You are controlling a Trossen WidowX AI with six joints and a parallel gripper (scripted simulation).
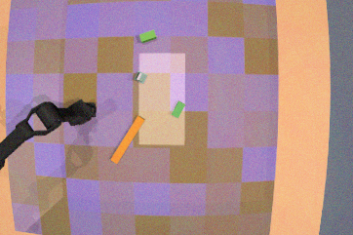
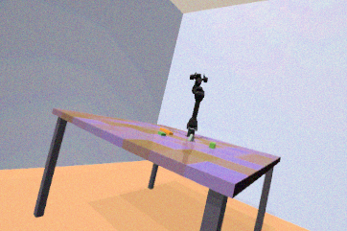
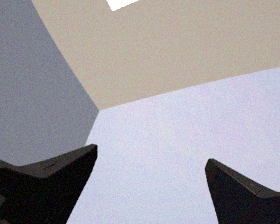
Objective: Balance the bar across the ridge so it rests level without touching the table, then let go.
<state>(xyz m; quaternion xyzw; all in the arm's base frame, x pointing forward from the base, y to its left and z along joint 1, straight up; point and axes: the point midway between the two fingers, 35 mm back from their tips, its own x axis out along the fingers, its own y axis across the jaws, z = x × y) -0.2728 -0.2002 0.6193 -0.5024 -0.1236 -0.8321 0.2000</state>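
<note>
My gripper tip is now 640 mm above the orange bar, 470 mm short of it and 80 mm to the right of it.
</note>
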